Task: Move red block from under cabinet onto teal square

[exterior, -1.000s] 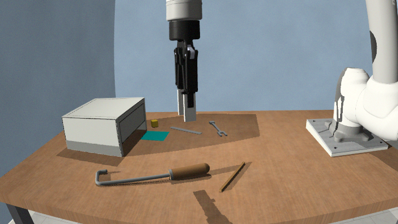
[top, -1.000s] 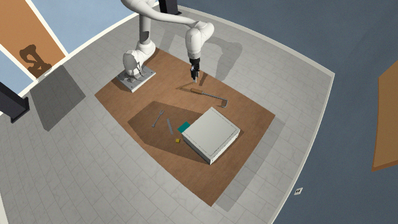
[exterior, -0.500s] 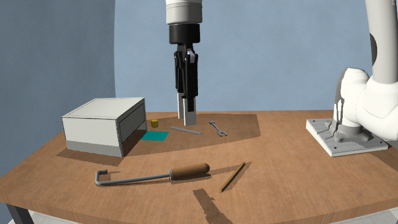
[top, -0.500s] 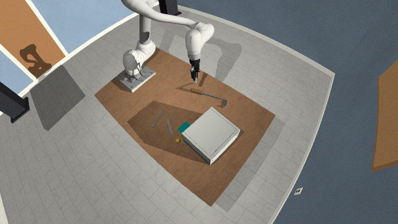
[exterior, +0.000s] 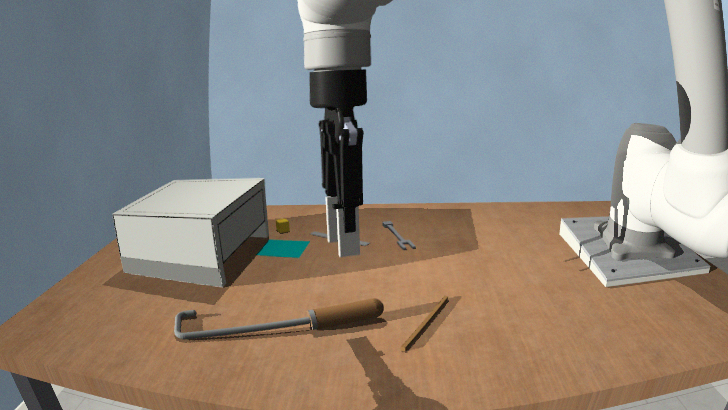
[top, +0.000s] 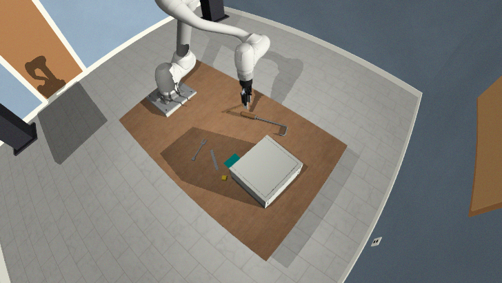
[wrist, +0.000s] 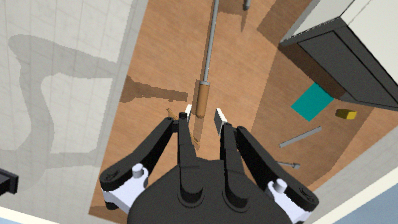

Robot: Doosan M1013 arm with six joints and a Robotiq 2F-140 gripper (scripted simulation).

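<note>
My hand is 15 cm above the thin wooden stick, 12 cm past it and 1 cm to the left of it. Round my hand: flat grey bar (38 cm to the right, 16 cm below, 9 cm ahead); then rod tool (14 cm below, 12 cm ahead, 2 cm to the left); then teal square (30 cm to the right, 20 cm ahead, 16 cm below).
</note>
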